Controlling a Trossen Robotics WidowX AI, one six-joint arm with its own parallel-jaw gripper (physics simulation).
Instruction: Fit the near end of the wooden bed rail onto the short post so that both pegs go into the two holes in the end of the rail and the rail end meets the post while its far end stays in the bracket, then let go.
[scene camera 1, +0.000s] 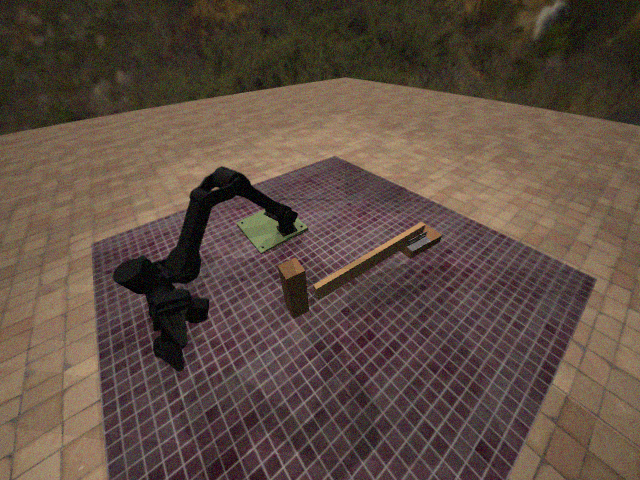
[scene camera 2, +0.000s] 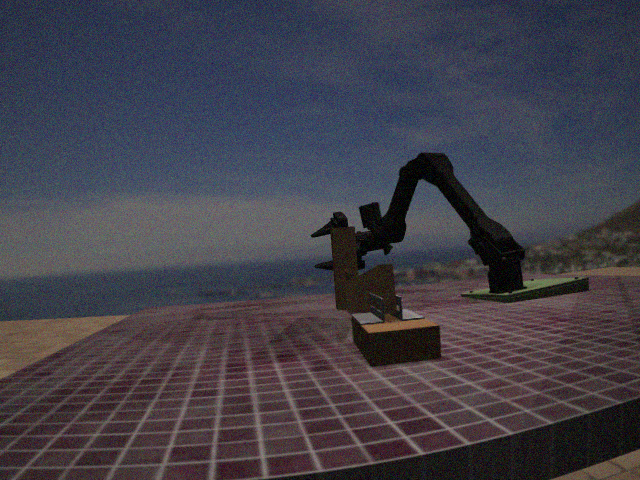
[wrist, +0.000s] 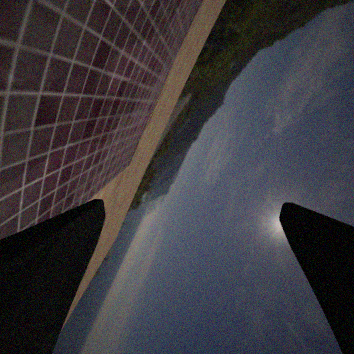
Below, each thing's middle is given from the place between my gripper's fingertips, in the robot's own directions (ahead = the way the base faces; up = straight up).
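There is the wooden bed rail (scene camera 2: 379, 280), and my hand is 80 mm above it, 550 mm to the right of it and 60 mm past it.
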